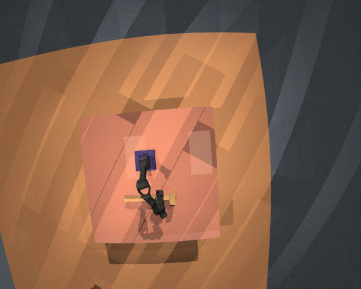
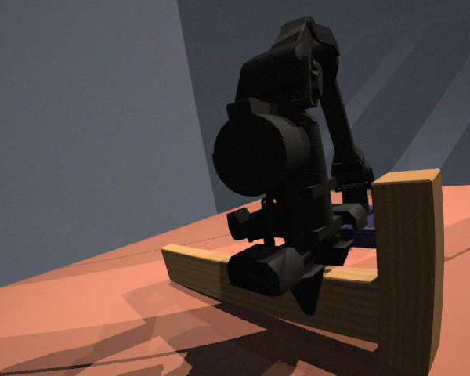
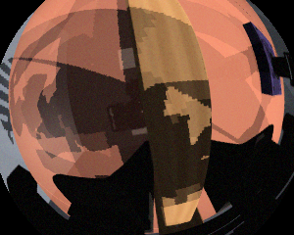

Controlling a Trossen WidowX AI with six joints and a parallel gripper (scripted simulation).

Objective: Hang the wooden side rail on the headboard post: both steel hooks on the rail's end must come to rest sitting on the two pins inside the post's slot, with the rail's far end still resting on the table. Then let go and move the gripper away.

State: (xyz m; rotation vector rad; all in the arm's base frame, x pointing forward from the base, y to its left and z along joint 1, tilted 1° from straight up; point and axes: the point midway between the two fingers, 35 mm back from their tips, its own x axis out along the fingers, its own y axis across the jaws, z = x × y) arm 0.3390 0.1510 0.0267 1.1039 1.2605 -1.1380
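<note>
Right now the headboard post is 110 mm to the left of my gripper tip, 50 mm above it and 20 mm behind it.
</note>
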